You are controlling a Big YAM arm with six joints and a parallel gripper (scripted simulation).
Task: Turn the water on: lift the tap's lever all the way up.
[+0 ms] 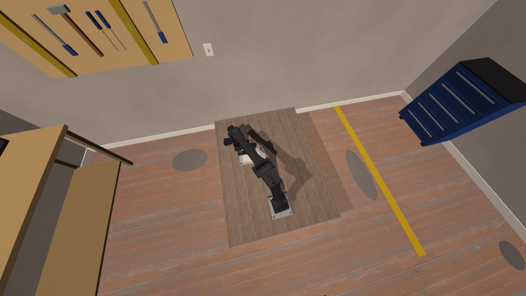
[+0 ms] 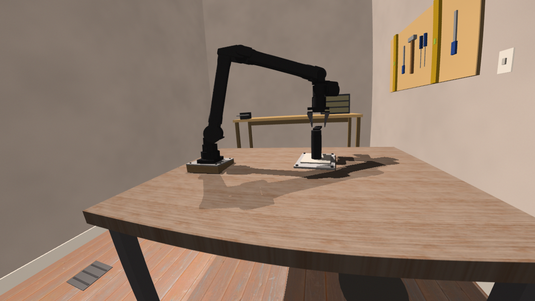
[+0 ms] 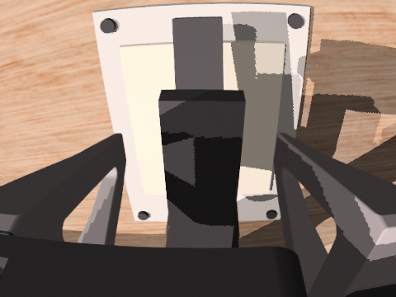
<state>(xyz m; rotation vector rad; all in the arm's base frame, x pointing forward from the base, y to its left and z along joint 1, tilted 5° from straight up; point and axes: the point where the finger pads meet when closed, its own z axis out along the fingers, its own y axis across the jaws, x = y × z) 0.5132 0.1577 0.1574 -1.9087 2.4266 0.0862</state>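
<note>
Right now my hand is 3 cm to the left of the lever, 1 cm past it and 1 cm above it. From my hand the other things lie so: tap (6 cm to the right, 6 cm below, 1 cm behind).
</note>
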